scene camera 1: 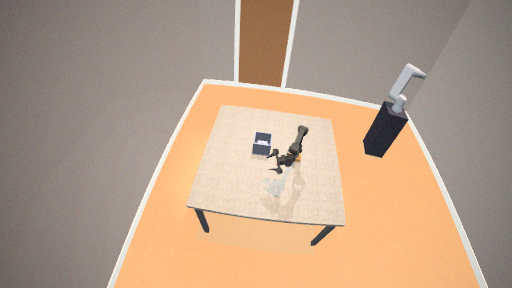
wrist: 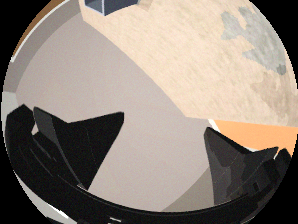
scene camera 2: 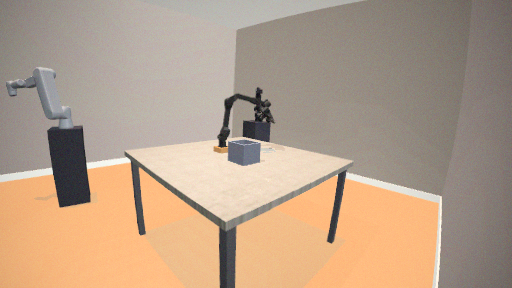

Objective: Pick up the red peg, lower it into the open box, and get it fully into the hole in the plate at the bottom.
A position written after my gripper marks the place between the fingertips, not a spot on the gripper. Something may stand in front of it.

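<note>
There is my gripper (wrist: 166,124), which I can see from here. I also see a grey-blue box (scene camera 2: 243,152).
</note>
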